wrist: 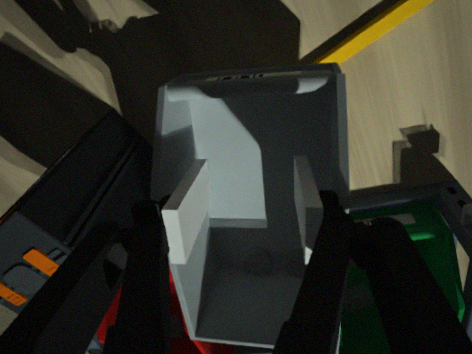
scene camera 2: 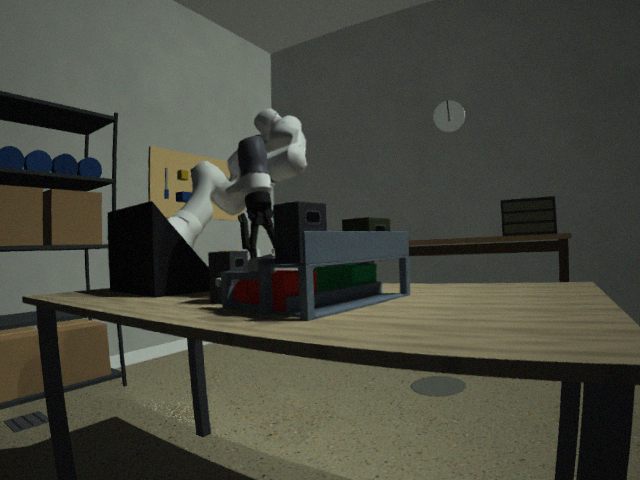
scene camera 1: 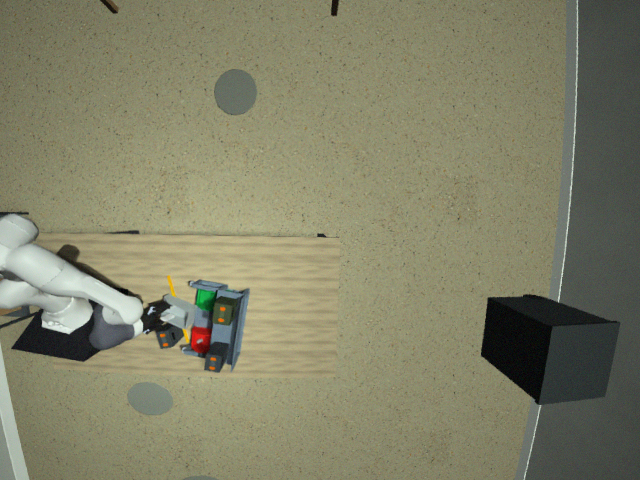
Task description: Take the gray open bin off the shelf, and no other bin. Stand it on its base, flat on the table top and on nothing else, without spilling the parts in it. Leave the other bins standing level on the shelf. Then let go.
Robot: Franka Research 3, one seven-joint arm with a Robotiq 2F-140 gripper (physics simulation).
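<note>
The gray open bin [scene camera 1: 178, 312] [wrist: 295, 122] is between the two finger pads of my gripper [scene camera 1: 168, 315] [scene camera 2: 262, 250] [wrist: 251, 178], which is shut on it. In scene camera 1 it is just in front of the shelf [scene camera 1: 240, 330] [scene camera 2: 356, 245], turned slightly; in scene camera 2 it is mostly hidden. Its open top faces the wrist camera. Its inside is partly shaded, with faint round shapes deep inside. The height of its base cannot be told. The red bin [scene camera 1: 200, 339] [scene camera 2: 281, 286] [wrist: 112, 320] and green bin [scene camera 1: 205, 298] [scene camera 2: 346, 276] [wrist: 440, 260] sit on the shelf's lower level.
A dark box [scene camera 1: 168, 336] [scene camera 2: 227, 259] [wrist: 90, 175] with orange marks stands close beside the gray bin. Another dark box [scene camera 1: 214, 356] [scene camera 2: 299, 222] and an olive box [scene camera 1: 224, 310] [scene camera 2: 356, 224] are on the shelf's upper level. A yellow strip [scene camera 1: 171, 285] [wrist: 380, 27] crosses the table [scene camera 1: 289, 310] [scene camera 2: 491, 330].
</note>
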